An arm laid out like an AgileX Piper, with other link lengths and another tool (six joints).
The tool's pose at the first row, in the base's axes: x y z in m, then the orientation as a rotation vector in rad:
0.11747, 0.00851, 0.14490, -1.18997, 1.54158, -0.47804
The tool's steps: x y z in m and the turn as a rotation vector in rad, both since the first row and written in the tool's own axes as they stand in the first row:
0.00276, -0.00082, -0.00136, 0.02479, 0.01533, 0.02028
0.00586, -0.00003, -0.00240, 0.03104, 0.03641, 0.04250
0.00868, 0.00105, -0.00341, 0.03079, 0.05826, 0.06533
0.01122, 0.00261, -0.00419, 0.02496, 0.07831, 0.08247
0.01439, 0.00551, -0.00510, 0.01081, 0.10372, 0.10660
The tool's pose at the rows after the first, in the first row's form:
0.11682, 0.00540, 0.14465, -1.15306, 1.55518, -0.49254
0.11579, 0.00276, 0.14283, -1.12806, 1.58198, -0.49619
0.11464, 0.00050, 0.14091, -1.10718, 1.61226, -0.49520
0.11347, -0.00126, 0.13867, -1.09524, 1.64036, -0.49274
0.11165, -0.00304, 0.13509, -1.08291, 1.67994, -0.48299

